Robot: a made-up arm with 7 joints.
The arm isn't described. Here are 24 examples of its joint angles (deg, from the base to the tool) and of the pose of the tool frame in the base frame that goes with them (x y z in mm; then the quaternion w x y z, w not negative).
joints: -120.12 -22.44 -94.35 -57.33 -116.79 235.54 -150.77
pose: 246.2 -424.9 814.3 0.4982 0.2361 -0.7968 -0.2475
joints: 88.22 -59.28 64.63 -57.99 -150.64 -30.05 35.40
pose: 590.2 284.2 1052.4 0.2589 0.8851 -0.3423 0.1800
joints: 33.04 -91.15 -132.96 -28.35 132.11 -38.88 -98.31
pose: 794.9 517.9 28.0 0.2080 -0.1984 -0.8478 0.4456
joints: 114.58 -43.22 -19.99 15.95 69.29 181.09 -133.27
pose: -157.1 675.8 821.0 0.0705 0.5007 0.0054 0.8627
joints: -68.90 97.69 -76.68 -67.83 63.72 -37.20 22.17
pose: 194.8 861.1 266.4 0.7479 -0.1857 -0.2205 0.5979
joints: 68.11 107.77 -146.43 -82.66 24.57 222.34 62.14
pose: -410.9 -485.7 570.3 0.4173 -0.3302 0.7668 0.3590
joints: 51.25 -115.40 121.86 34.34 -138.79 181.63 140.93
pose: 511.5 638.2 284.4 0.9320 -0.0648 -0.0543 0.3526
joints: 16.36 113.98 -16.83 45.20 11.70 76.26 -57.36
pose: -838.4 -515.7 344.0 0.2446 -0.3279 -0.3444 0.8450
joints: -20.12 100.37 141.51 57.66 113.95 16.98 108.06
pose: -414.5 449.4 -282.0 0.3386 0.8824 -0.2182 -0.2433
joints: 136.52 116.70 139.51 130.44 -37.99 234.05 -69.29
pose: -215.3 -183.7 154.4 0.3547 0.7369 0.3892 0.4239
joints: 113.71 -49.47 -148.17 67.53 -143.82 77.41 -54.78
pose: 435.7 437.8 1086.4 0.8211 -0.1143 0.1328 -0.5432
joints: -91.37 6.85 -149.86 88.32 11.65 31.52 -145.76
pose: -328.5 709.5 771.7 0.0672 0.6186 -0.7397 -0.2564
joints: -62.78 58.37 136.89 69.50 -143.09 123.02 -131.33
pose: -253.9 717.4 255.5 0.2435 -0.9330 -0.2150 -0.1548
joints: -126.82 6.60 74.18 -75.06 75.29 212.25 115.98
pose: -177.7 445.5 981.5 0.4539 0.3149 -0.7210 0.4183
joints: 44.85 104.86 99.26 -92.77 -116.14 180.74 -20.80
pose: 213.6 -476.9 290.1 0.0108 0.2154 0.9683 -0.1260
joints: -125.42 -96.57 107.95 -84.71 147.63 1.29 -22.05
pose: -887.0 67.0 319.1 0.4602 -0.1148 0.4486 0.7575
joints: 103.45 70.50 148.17 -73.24 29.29 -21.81 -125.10
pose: 455.7 -347.8 1129.6 0.4653 0.6267 0.5871 -0.2148
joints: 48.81 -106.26 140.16 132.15 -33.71 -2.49 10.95
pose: -225.3 302.7 816.9 0.3308 0.0623 -0.8955 0.2913
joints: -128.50 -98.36 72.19 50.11 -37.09 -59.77 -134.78
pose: -167.3 -800.7 34.3 0.4493 -0.5538 -0.4607 -0.5284
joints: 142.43 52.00 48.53 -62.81 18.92 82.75 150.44
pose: 829.2 64.9 515.2 0.1412 -0.7260 0.1696 -0.6513
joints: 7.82 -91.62 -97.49 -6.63 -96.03 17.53 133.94
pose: 1015.7 287.1 252.9 0.2814 0.0913 0.1859 0.9370
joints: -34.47 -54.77 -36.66 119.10 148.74 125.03 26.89
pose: 66.5 -292.3 93.9 0.3283 -0.4553 -0.7841 0.2647
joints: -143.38 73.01 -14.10 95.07 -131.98 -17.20 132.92
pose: 116.5 248.6 1240.5 0.6351 -0.7457 0.2006 0.0185
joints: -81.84 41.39 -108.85 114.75 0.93 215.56 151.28
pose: -459.1 186.4 386.2 0.3508 -0.0797 0.3306 0.8725
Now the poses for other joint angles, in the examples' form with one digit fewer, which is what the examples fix.
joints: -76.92 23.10 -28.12 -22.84 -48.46 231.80 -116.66
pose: -158 511 1031 0.132 0.913 -0.207 0.326
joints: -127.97 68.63 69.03 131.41 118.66 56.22 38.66
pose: 151 -369 454 0.239 -0.173 0.783 -0.548
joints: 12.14 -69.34 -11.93 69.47 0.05 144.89 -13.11
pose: 774 -56 267 0.099 0.639 0.192 0.739
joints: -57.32 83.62 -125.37 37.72 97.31 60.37 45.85
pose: -843 462 183 0.048 0.604 -0.187 -0.773
